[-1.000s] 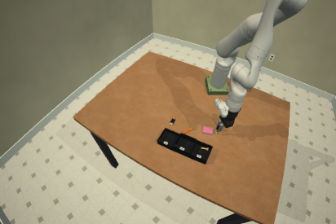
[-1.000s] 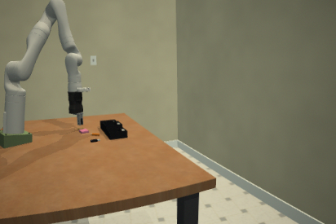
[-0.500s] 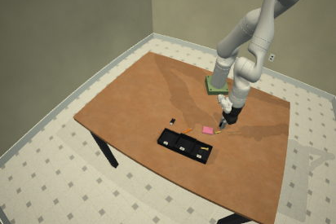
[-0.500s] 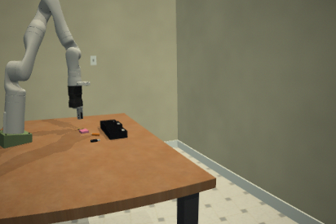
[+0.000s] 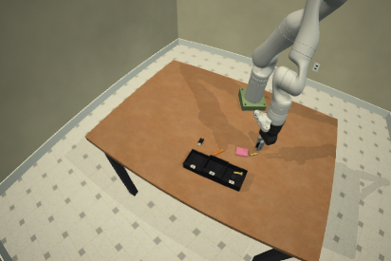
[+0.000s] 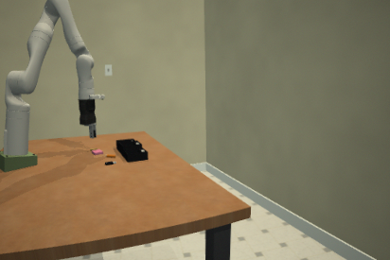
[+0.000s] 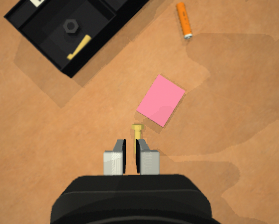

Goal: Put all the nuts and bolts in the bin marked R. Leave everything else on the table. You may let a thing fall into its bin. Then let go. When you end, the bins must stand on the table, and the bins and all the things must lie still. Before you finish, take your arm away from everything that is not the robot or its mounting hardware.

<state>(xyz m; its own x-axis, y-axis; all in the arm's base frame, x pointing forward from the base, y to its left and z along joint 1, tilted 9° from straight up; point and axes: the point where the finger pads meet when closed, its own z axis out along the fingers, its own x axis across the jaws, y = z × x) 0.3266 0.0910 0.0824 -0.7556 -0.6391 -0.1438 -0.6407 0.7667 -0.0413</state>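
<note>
Right now my hand is 6 cm to the left of the pink eraser and 7 cm above it. The rest, counted from my hand: dark hex nut: 14 cm ahead, 6 cm to the right, 7 cm below; orange marker: 5 cm ahead, 16 cm to the right, 7 cm below; black bin tray: 14 cm ahead, 14 cm to the right, 6 cm below.
</note>
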